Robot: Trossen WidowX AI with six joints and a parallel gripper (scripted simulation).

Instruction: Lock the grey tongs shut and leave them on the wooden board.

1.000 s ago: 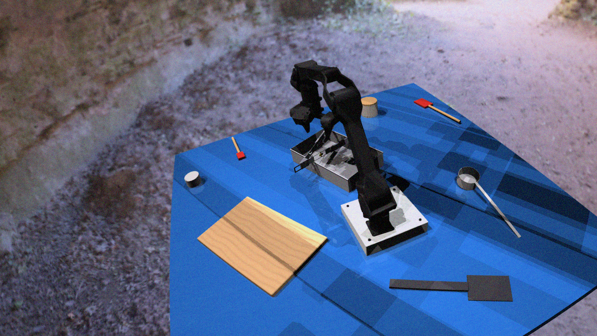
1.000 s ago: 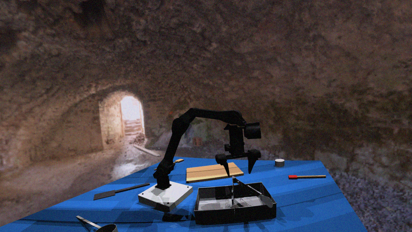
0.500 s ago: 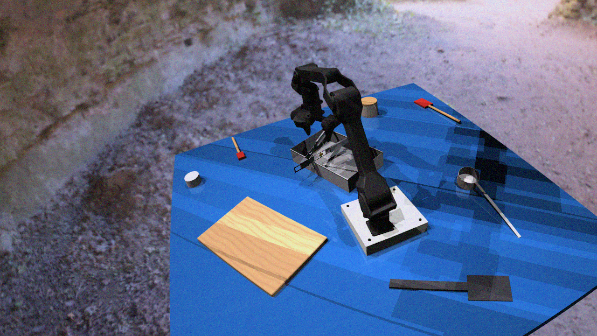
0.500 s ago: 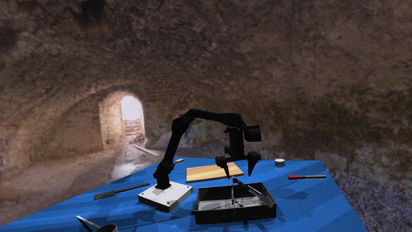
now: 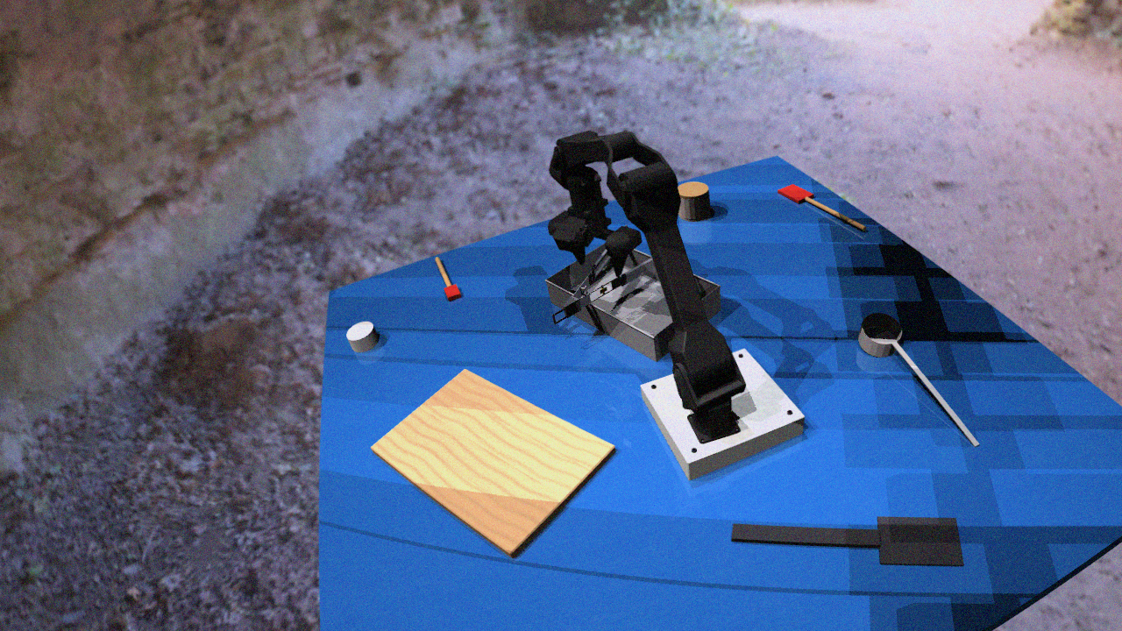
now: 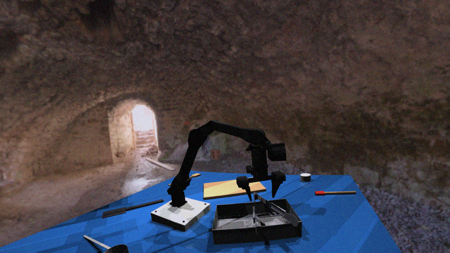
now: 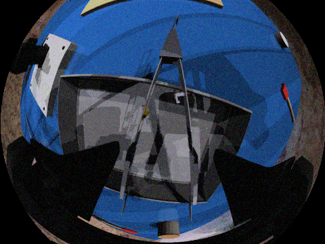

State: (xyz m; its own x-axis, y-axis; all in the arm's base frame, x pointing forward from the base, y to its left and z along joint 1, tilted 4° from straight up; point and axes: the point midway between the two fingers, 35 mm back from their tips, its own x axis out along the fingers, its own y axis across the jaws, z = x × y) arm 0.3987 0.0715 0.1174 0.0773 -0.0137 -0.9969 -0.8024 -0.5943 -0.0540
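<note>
My gripper tip is 20 mm past the roasting tin, 50 mm to the left of it and 70 mm above it. From my gripper tip the other things lie so: white cylinder 110 mm ahead, 520 mm to the left, 80 mm below; wooden board 300 mm behind, 280 mm to the left, 90 mm below; red spatula 180 mm ahead, 590 mm to the right, 90 mm below.
</note>
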